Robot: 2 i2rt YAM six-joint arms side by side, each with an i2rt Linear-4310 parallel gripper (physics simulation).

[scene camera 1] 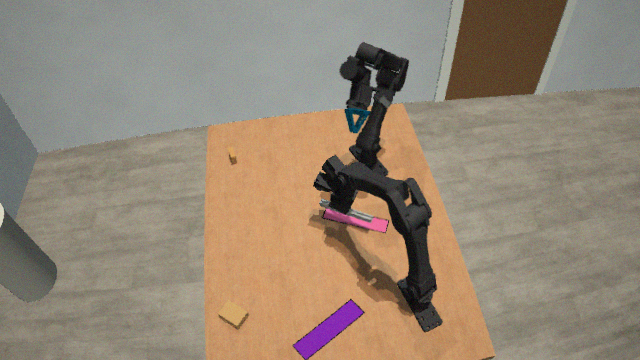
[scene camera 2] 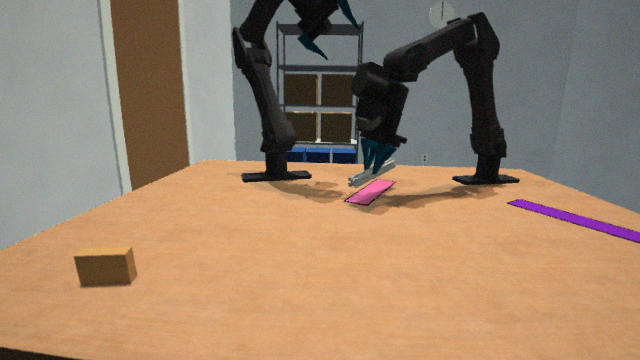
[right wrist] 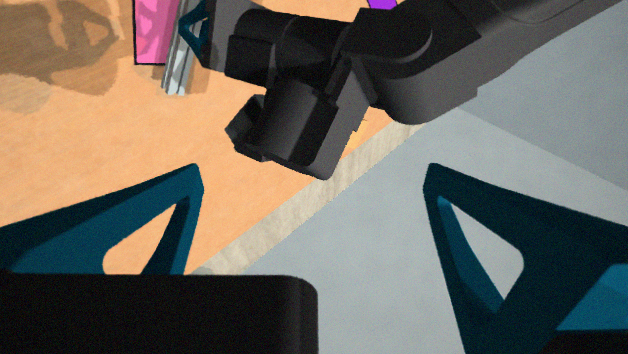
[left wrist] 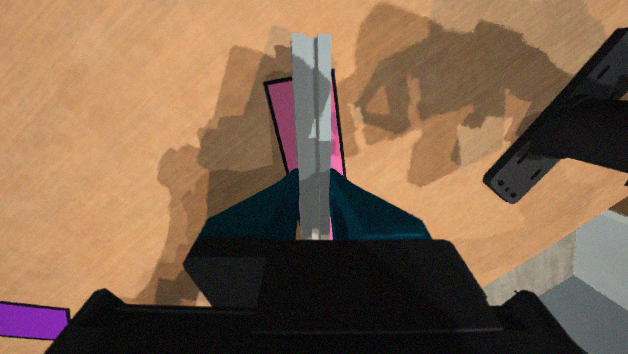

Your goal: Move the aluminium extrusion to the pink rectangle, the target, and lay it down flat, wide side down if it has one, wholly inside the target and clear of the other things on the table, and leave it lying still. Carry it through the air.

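Places are measured from the left arm's base along level axes (x back, y right, z up), in metres.
Pixels of known places: left gripper, fingertip midpoint: [scene camera 1: 340, 208] [scene camera 2: 369, 172] [right wrist: 188, 28] [left wrist: 314, 176]; right gripper, fingertip midpoint: [scene camera 1: 353, 132] [scene camera 2: 343, 44] [right wrist: 313, 176]; left arm's base, origin of the base link: [scene camera 1: 419, 303] [scene camera 2: 485, 180]; right arm's base, origin of the base link: [scene camera 1: 368, 161] [scene camera 2: 276, 177] [left wrist: 556, 125].
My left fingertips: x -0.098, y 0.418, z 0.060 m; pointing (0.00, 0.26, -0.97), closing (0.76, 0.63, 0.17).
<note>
Ahead of a thing's pixels: the offset from my left fingertips to its top centre. "spot": to the spot under its first point.
The silver aluminium extrusion @(dx +0.014, dy -0.017, dz +0.015 m) [scene camera 1: 361, 215] [scene camera 2: 389, 167] [left wrist: 311, 115] [right wrist: 178, 70] is held roughly level, a little above the table. My left gripper [scene camera 2: 372, 169] [left wrist: 314, 176] is shut on it near its middle. The pink rectangle [scene camera 1: 378, 225] [scene camera 2: 370, 192] [left wrist: 283, 107] [right wrist: 148, 37] lies beneath it, partly covered by the extrusion in the left wrist view. The two are slightly turned from each other, and one extrusion end reaches past the rectangle's far end there. My right gripper [scene camera 2: 342, 42] is open and empty, high above the table.
A purple rectangle @(spot: dx -0.207, dy -0.379, dz -0.058 m) [scene camera 1: 328, 329] [scene camera 2: 575, 219] [left wrist: 32, 321] lies on the table near the left arm's base. A tan block @(dx -0.471, dy -0.223, dz -0.030 m) [scene camera 1: 233, 314] is at the lower left in scene camera 1; a small orange block @(dx -0.285, dy +0.443, dz -0.020 m) [scene camera 1: 232, 155] is at the upper left. The right arm's base [left wrist: 520, 165] stands near the pink rectangle.
</note>
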